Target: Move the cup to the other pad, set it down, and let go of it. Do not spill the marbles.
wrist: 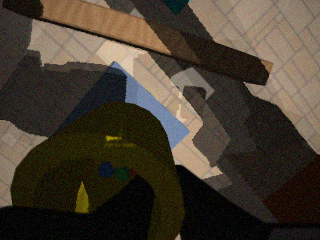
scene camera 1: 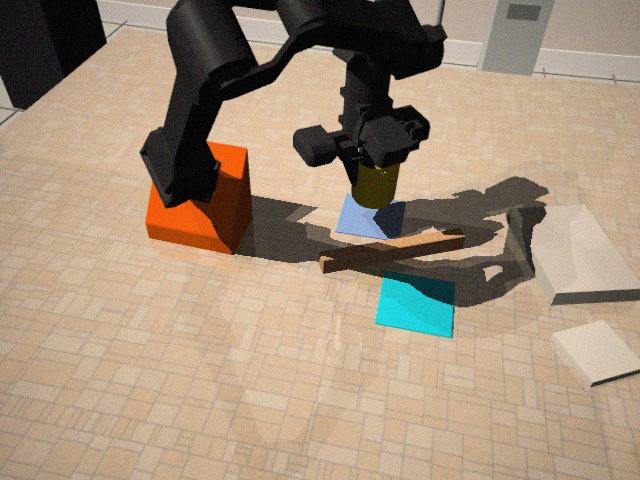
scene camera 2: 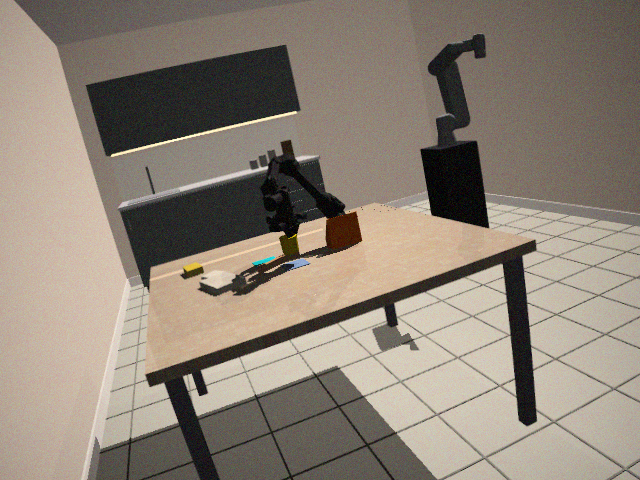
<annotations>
gripper: wrist; scene camera 1; scene camera 2 293, 242
same spot on gripper: (wrist: 133, 205) = (scene camera 1: 372, 161)
</annotations>
